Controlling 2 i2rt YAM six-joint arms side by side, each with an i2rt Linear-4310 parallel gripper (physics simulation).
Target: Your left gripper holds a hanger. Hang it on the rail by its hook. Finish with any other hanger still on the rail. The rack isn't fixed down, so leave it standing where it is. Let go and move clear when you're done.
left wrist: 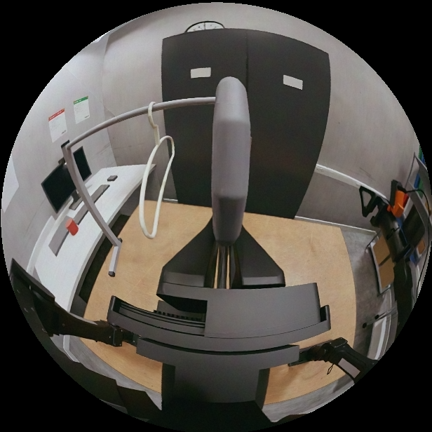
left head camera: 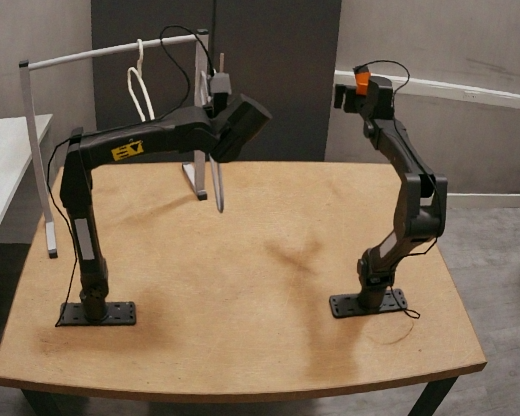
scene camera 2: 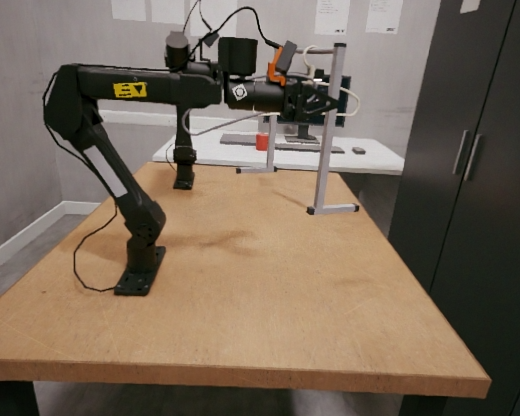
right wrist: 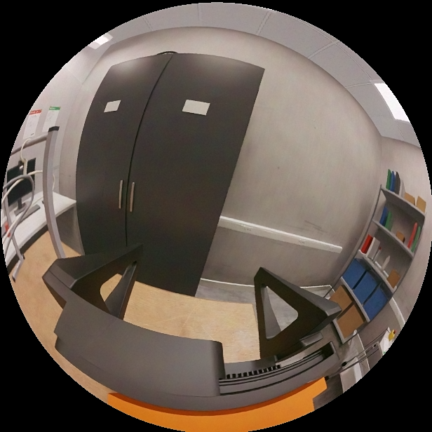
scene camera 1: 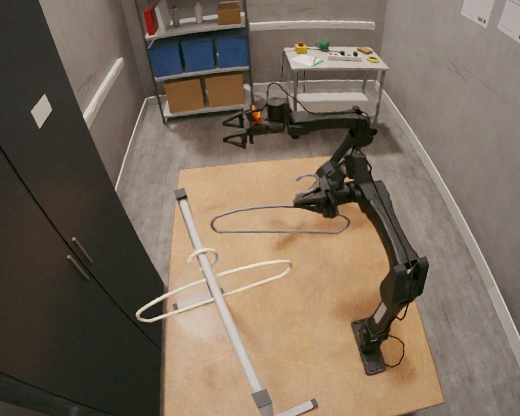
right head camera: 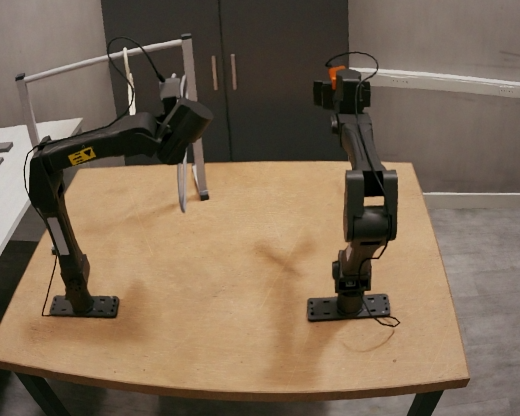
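Seen in the pictures: left gripper, fingertip midpoint: [left head camera: 211, 105] [scene camera 1: 293, 203]; right gripper, fingertip midpoint: [left head camera: 353, 87] [scene camera 2: 332, 101] [scene camera 1: 222, 131]; left arm's base, link origin: [left head camera: 97, 315] [scene camera 2: 184, 181] [scene camera 1: 368, 346] [right head camera: 84, 307]; right arm's base, link origin: [left head camera: 369, 304] [scene camera 2: 142, 270] [right head camera: 349, 308].
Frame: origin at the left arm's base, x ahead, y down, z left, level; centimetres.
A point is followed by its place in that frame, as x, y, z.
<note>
The grey hanger [left head camera: 220, 206] @(2.4, -28.4, -30.8) [right head camera: 183, 206] @(2.6, -28.2, -31.5) [scene camera 1: 280, 232] @(23.9, -31.7, -30.0) [scene camera 2: 197, 134] @(6.9, -25.2, -31.4) is in my left gripper [scene camera 1: 299, 202] @(20.5, -42.2, -30.5), which is shut on it below its hook. In scene camera 1 the hook is above the fingers and apart from the rail [left head camera: 90, 54] @(39.8, -51.0, -0.6) [right head camera: 75, 66] @(39.5, -50.9, 0.5) [scene camera 1: 231, 327] @(39.6, -51.6, 3.6) [left wrist: 186, 102]. In the left wrist view the grey hanger [left wrist: 230, 165] hides the fingertips and the rail's right part. A white hanger [left head camera: 140, 55] @(40.2, -48.9, -13.9) [scene camera 1: 290, 265] @(23.9, -34.0, -17.6) [scene camera 2: 357, 100] @(62.9, -35.6, -9.3) [left wrist: 144, 200] hangs on the rail by its hook. My right gripper [scene camera 1: 226, 131] @(35.3, -40.2, -69.0) [right wrist: 201, 264] is open and empty, away from the rack.
The rack stands upright on the wooden table [left head camera: 250, 350] @(-13.1, 0.0, -35.4); its upright [left head camera: 200, 150] [right head camera: 199, 155] @(46.1, -14.4, -30.7) is close behind the grey hanger in the head views. A dark cabinet [scene camera 1: 60, 200] is beyond the rack. A white desk [scene camera 2: 370, 157] is beyond the table's end.
</note>
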